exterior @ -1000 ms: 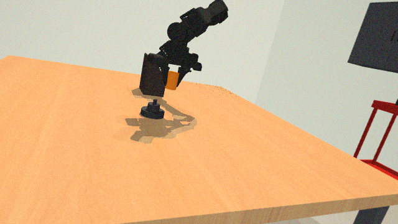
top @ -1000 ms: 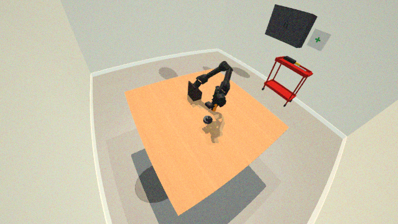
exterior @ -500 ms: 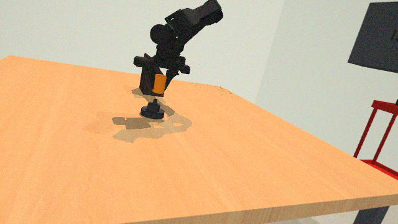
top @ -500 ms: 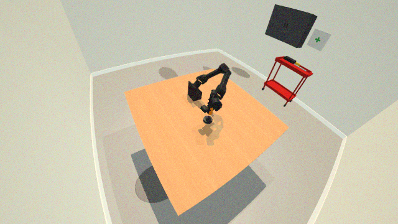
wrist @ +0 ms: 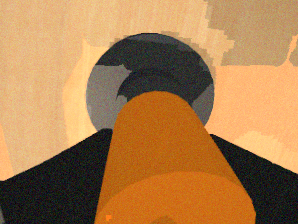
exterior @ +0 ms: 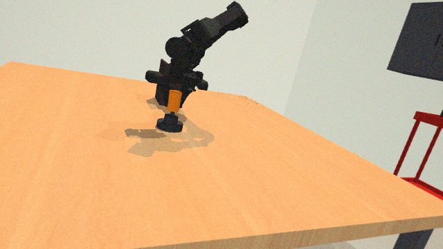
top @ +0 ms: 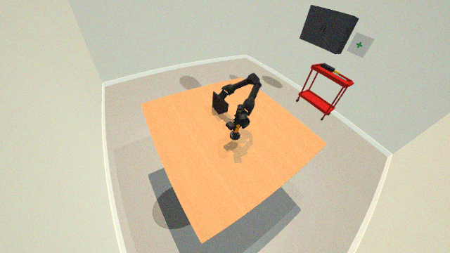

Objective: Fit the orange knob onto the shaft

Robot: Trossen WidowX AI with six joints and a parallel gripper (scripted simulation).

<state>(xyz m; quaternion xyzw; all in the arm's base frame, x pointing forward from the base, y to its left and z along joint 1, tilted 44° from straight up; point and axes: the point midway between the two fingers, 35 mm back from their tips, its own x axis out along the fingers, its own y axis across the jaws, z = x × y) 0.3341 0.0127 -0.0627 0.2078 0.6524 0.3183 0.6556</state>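
The orange knob is 20 mm above my gripper tip. From my gripper tip the other things lie so: round dark pedestal (40 mm below).
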